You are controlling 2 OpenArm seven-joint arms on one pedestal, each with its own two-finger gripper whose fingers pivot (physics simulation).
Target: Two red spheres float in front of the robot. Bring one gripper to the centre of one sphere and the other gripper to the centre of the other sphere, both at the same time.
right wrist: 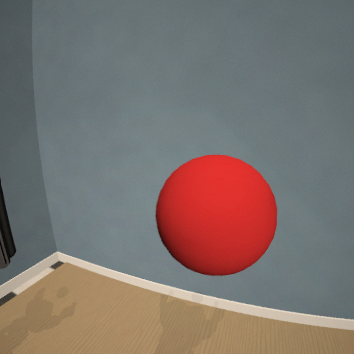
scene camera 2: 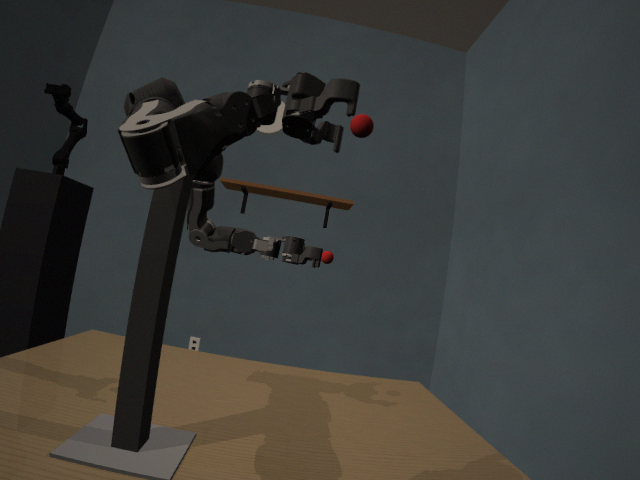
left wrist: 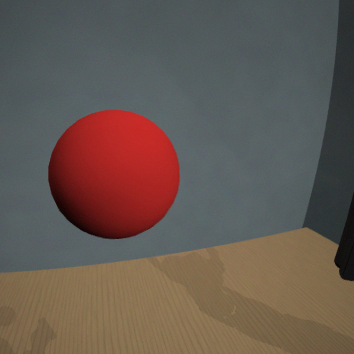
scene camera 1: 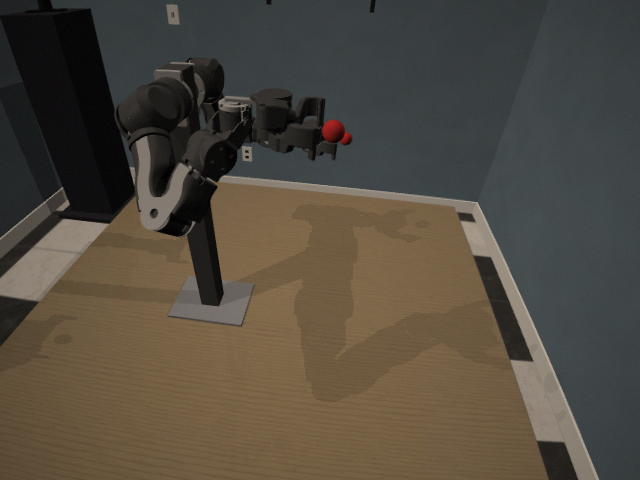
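Note:
Red sphere [left wrist: 113, 173]. Red sphere [right wrist: 215, 214]. My left gripper [scene camera 2: 319, 258]. My right gripper [scene camera 2: 348, 122], visible also at [scene camera 1: 320, 126].

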